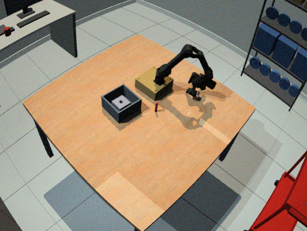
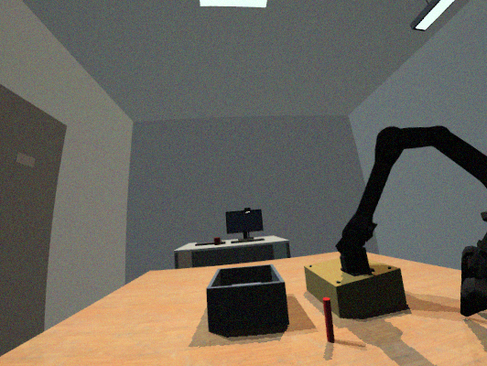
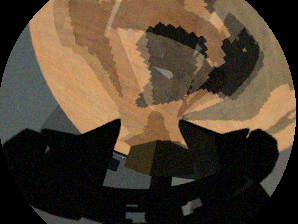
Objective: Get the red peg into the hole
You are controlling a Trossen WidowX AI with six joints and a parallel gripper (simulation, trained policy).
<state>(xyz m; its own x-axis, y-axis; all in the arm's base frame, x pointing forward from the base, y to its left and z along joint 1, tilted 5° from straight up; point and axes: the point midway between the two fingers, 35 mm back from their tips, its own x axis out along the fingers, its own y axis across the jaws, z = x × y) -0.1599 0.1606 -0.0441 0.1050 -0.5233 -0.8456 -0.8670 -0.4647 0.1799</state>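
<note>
Now: gripper tip 33 cm short of the red peg, 2 cm below it and 1 cm to the left of it. Round my gripper tip: plate: 48 cm ahead, 19 cm to the right, 3 cm above; then dark box: 48 cm ahead, 19 cm to the right, 1 cm above.
</note>
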